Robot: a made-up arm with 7 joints.
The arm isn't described. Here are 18 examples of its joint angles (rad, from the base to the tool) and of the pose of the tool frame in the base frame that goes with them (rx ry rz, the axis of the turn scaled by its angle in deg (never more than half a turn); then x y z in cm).
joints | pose
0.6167 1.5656 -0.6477 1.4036 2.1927 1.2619 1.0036 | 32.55 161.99 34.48 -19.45 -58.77 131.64
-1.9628 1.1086 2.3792 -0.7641 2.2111 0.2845 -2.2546 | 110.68 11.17 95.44 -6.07 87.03 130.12
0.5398 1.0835 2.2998 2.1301 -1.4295 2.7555 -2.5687 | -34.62 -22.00 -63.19 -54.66 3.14 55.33
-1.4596 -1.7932 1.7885 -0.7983 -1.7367 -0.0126 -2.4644 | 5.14 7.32 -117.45 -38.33 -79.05 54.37
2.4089 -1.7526 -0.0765 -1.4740 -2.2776 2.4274 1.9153 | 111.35 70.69 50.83 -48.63 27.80 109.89
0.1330 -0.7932 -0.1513 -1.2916 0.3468 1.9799 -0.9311 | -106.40 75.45 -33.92 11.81 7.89 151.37
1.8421 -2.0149 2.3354 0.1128 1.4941 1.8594 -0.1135 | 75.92 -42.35 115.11 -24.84 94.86 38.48
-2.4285 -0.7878 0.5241 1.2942 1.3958 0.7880 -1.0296 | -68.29 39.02 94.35 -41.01 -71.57 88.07
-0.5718 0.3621 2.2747 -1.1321 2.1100 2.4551 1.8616 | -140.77 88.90 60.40 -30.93 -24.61 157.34
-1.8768 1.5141 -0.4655 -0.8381 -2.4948 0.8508 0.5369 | -0.31 -6.93 -115.04 53.72 81.12 51.60
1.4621 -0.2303 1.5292 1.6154 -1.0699 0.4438 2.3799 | 18.12 36.67 -77.93 -51.74 24.73 135.04
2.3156 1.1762 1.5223 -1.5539 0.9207 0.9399 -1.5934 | -6.38 -82.94 34.99 79.08 3.68 90.62
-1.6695 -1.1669 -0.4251 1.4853 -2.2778 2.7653 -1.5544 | 16.71 -42.70 -6.88 -24.91 -72.35 48.28
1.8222 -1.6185 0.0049 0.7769 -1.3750 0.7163 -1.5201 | -9.56 -65.75 116.74 -20.84 93.18 32.32
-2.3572 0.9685 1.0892 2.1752 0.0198 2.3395 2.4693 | -115.24 13.82 65.88 31.19 -17.56 114.18
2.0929 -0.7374 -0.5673 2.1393 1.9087 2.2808 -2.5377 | 13.62 -71.64 -4.60 -0.66 54.32 58.59
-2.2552 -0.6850 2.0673 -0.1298 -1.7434 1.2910 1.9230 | -108.15 42.62 -6.34 -60.03 -28.89 159.70
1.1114 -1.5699 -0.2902 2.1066 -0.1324 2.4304 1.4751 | 11.25 -1.85 -142.29 37.19 23.39 27.15
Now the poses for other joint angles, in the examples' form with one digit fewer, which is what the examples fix.
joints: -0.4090 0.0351 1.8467 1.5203 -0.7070 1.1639 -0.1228
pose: 73.8 -34.7 -18.2 -1.7 58.6 138.8
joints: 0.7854 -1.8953 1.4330 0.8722 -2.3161 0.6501 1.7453
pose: 28.3 0.8 -116.1 40.9 96.4 53.9
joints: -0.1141 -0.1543 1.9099 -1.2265 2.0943 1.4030 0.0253
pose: -32.9 -137.1 -96.0 18.6 -52.0 147.6
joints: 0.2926 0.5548 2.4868 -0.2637 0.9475 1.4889 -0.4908
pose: 60.2 143.1 21.8 -38.1 -25.5 169.7
